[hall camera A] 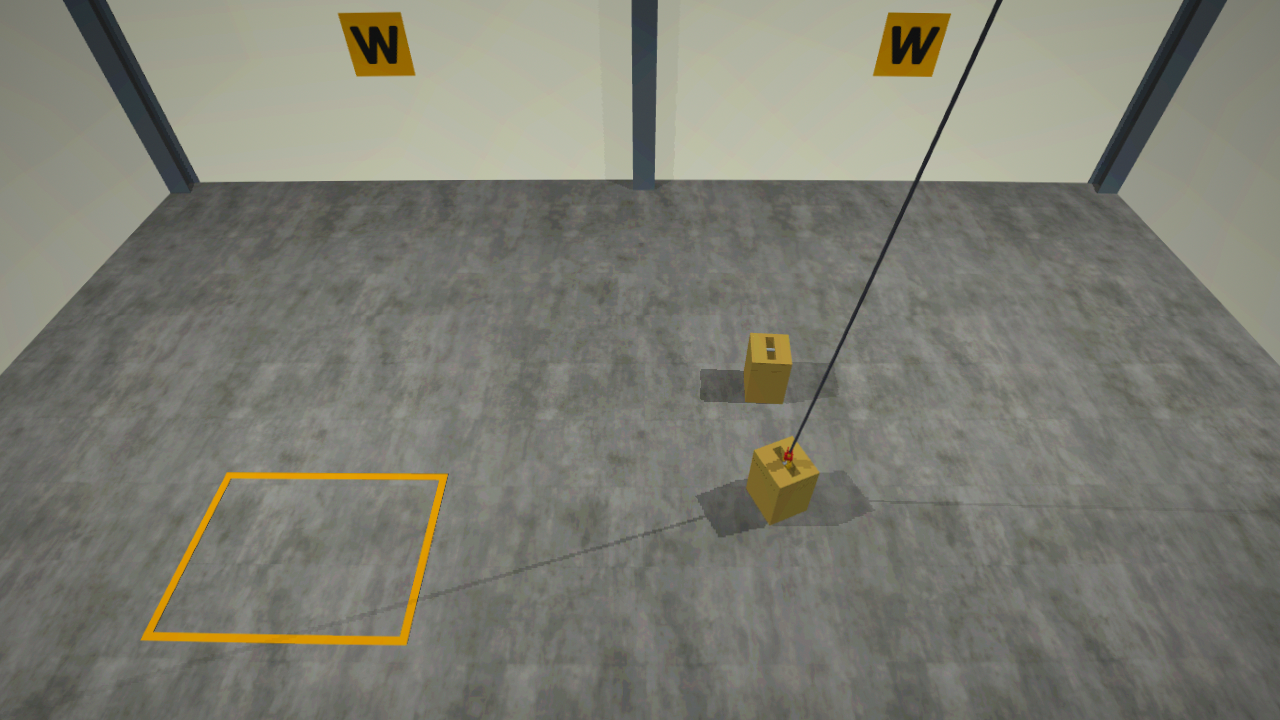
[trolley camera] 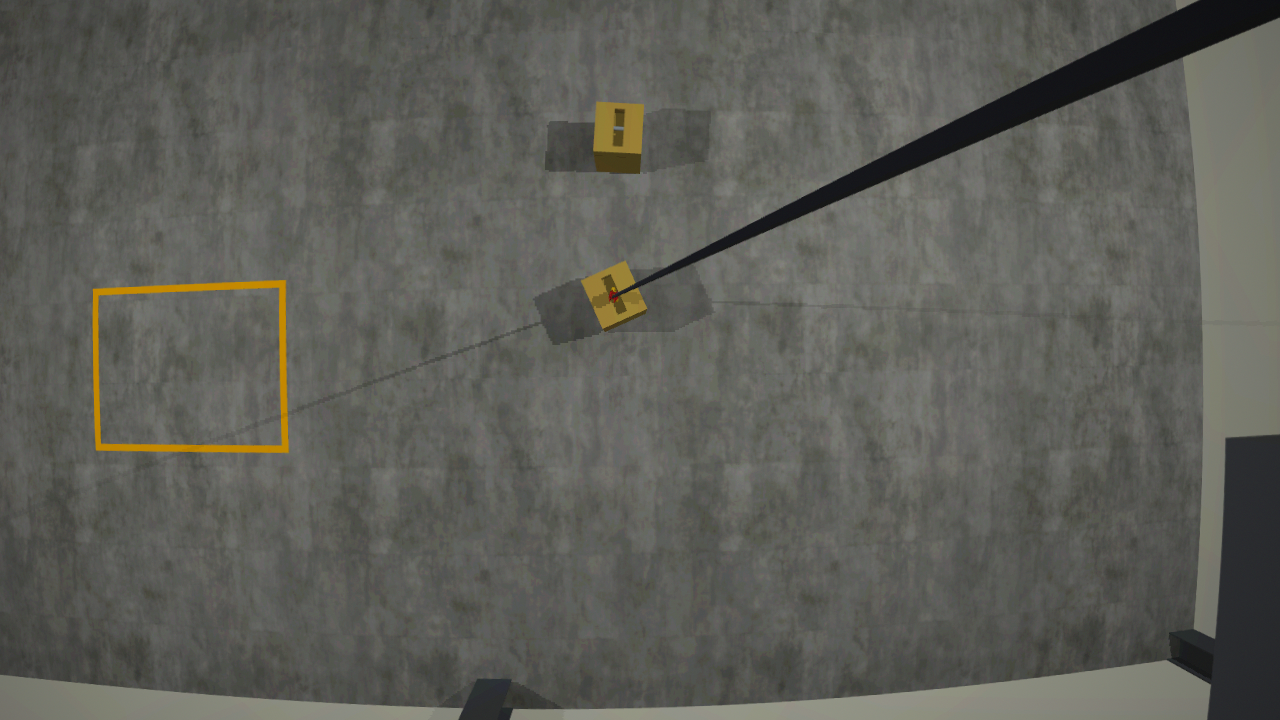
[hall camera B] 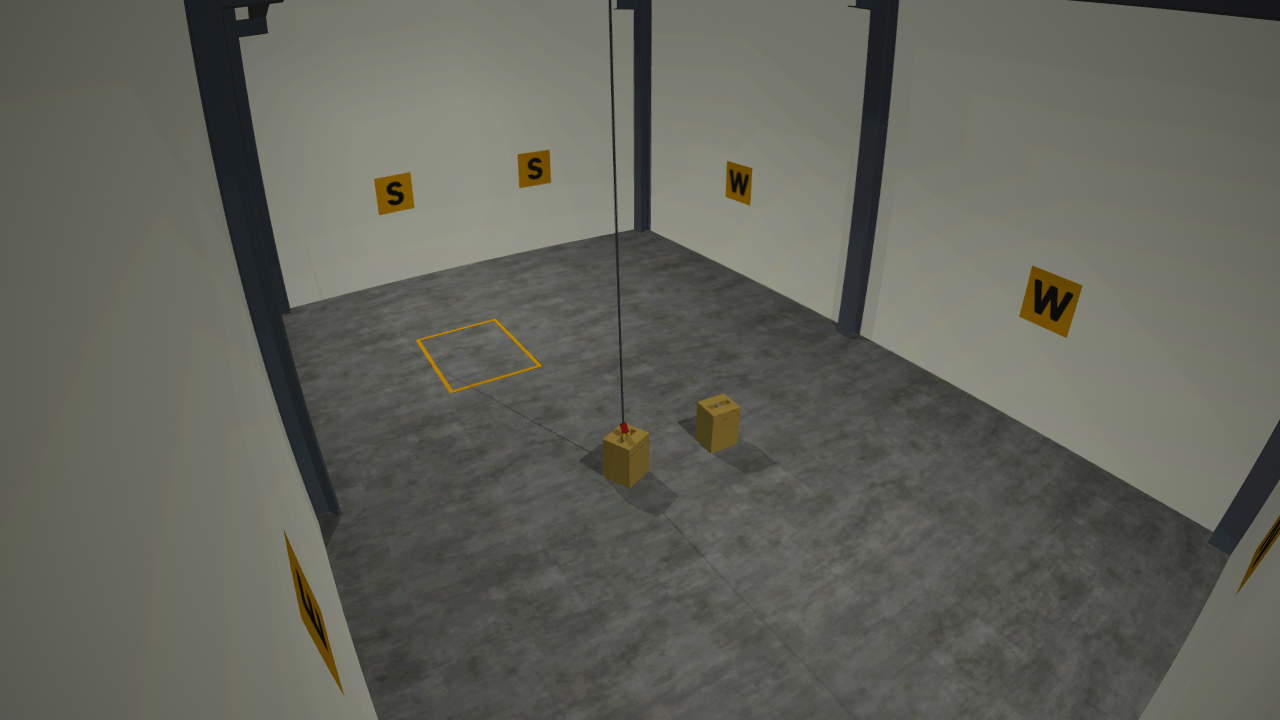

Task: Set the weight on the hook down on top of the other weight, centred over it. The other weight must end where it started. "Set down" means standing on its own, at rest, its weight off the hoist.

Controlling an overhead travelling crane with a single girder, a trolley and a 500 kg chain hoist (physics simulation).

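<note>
The hook (hall camera A: 787,456) (hall camera B: 623,428) (trolley camera: 613,295), red on a taut dark line, is shut on a yellow box-shaped weight (hall camera A: 783,497) (hall camera B: 626,463) (trolley camera: 633,308). This weight looks upright and is turned relative to the other one. Its shadows meet its lower edges, so it is at or very close to the floor; a small gap cannot be told. The other weight (hall camera A: 766,380) (hall camera B: 718,429) (trolley camera: 617,162) stands upright on the floor, apart from it: behind it in hall camera A, to its right in hall camera B, straight above it in the trolley view.
A yellow marked rectangle (hall camera A: 336,477) (hall camera B: 494,378) (trolley camera: 96,367) lies on the floor, to the left of both weights in all views. Walls with dark columns (hall camera A: 643,98) (hall camera B: 866,170) (trolley camera: 487,698) stand around the floor. The hoist line slants up to the right in hall camera A.
</note>
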